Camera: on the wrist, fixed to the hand. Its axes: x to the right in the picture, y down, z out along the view.
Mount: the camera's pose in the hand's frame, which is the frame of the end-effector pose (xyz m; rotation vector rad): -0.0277 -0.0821 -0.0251 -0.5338 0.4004 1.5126
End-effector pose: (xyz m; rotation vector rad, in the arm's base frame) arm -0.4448 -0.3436 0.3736 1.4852 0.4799 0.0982
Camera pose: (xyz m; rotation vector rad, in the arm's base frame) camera -0.4976 -0.3382 0.3007 0.9910 -0.4411 1.5909
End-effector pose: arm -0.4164 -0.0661 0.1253 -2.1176 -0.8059 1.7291
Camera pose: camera -0.4151 -0.0135 0.1985 2.0647 -0.4704 -0.7655
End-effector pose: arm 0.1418 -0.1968 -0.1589 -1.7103 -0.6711 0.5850
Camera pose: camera 0.1285 -0.2182 -0.0723 -2.5651 1.0048 1.0512
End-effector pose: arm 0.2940 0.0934 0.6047 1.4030 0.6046 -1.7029
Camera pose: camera 0.2408 0.1657 0.6134 1.1948 0.0466 -0.0503
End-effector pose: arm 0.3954 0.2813 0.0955 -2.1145 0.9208 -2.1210
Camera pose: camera 0.4070 0.3702 0.1055 -0.3812 2.2233 -1.3811
